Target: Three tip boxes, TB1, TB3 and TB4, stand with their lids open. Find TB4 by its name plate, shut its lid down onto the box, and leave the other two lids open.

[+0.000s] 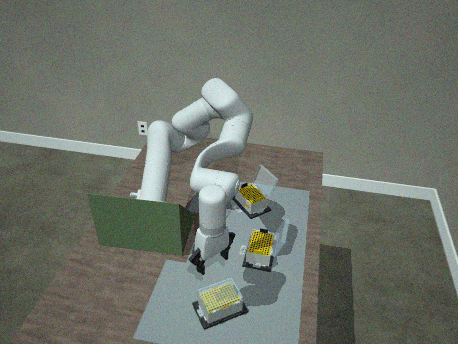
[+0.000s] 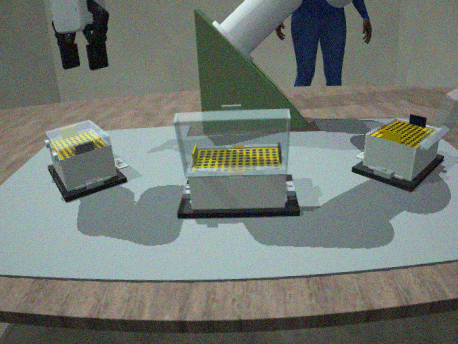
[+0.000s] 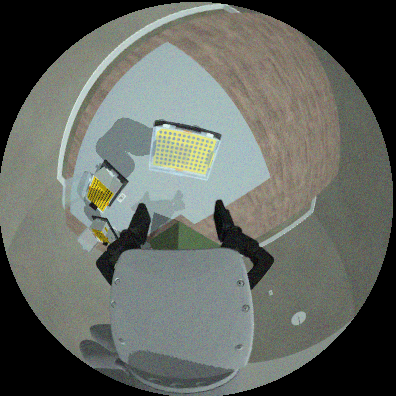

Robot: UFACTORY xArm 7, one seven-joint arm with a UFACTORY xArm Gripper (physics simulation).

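Where they show: gripper, between the fingertips: (image 1: pixel 212 264) (image 2: pixel 84 68) (image 3: pixel 179 209); arm's base, origin of its link: (image 1: pixel 151 203) (image 2: pixel 231 42).
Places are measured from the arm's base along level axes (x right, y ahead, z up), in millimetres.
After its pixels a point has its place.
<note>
The near tip box (image 1: pixel 223 313) {z -140, x 299, y 336 mm} (image 2: pixel 86 171) {z -139, x 230, y 368 mm} (image 3: pixel 184 151) {z -93, x 268, y 317 mm} has its clear lid (image 1: pixel 220 289) {z -93, x 247, y 314 mm} down over the yellow rack. The middle box (image 1: pixel 258 257) {z -126, x 55, y 411 mm} (image 2: pixel 239 194) {z -141, x -6, y 454 mm} has its clear lid (image 2: pixel 232 121) {z -31, x -2, y 499 mm} standing open. The far box (image 1: pixel 256 206) {z -131, x -223, y 361 mm} (image 2: pixel 392 159) {z -137, x -238, y 378 mm} also has its lid (image 1: pixel 266 179) {z -64, x -328, y 384 mm} (image 3: pixel 87 241) {z -64, x -333, y 380 mm} open. No name plate is legible, so I cannot tell from lettering which box is TB4. My gripper (image 1: pixel 213 263) {z 8, x 237, y 287 mm} (image 2: pixel 84 67) {z 8, x 237, y 287 mm} (image 3: pixel 179 209) {z 8, x 237, y 287 mm} is open and empty, above table height and clear of the near box on the arm's side.
The boxes stand on a light blue-grey mat (image 1: pixel 170 305) {z -170, x 286, y 155 mm} (image 2: pixel 150 265) {z -170, x 93, y 554 mm} (image 3: pixel 170 70) {z -170, x 364, y 487 mm} on the wooden table (image 1: pixel 65 295) {z -173, x 323, y -202 mm} (image 2: pixel 215 305) {z -173, x 20, y 612 mm}. A green panel (image 1: pixel 137 225) {z -43, x 77, y -29 mm} (image 2: pixel 225 90) {z -85, x 16, y 125 mm} (image 3: pixel 182 237) {z -106, x 69, y 108 mm} stands by the arm base. A small white card (image 1: pixel 243 249) {z -168, x -10, y 346 mm} (image 3: pixel 121 198) {z -168, x -9, y 340 mm} lies beside the middle box.
</note>
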